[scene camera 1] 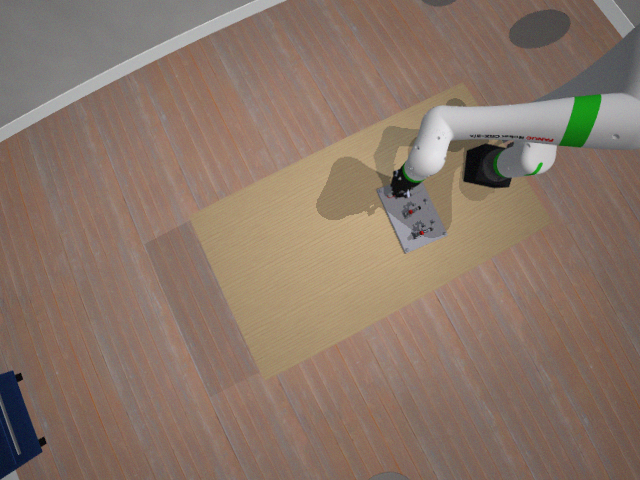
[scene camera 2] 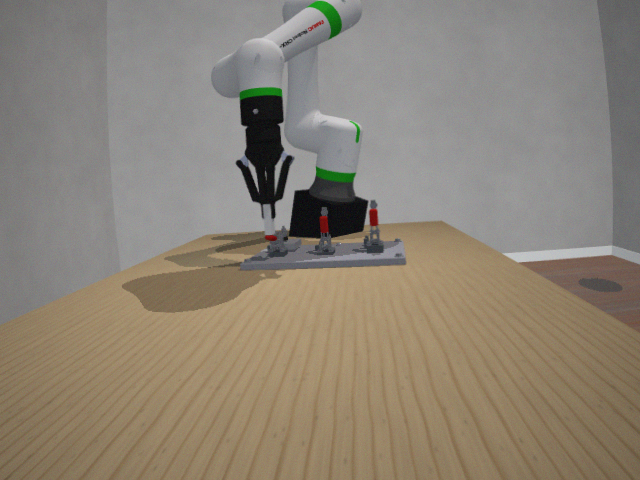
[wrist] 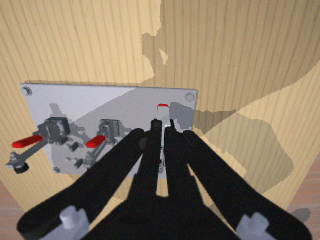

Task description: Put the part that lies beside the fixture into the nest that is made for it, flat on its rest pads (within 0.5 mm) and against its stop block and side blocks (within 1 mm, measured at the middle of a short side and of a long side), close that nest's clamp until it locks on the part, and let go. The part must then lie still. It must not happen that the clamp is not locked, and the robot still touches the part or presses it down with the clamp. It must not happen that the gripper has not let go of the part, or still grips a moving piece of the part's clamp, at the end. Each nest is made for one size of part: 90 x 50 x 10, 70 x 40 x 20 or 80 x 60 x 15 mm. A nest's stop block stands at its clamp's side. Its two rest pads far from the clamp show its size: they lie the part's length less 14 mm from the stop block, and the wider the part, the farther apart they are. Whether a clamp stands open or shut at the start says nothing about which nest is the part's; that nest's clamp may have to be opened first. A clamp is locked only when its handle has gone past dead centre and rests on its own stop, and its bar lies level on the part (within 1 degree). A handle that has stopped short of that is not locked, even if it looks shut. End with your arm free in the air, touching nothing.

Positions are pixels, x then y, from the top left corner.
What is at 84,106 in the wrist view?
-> A grey fixture plate.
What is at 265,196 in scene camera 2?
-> The gripper.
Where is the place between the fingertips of the gripper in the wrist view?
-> At 162,114
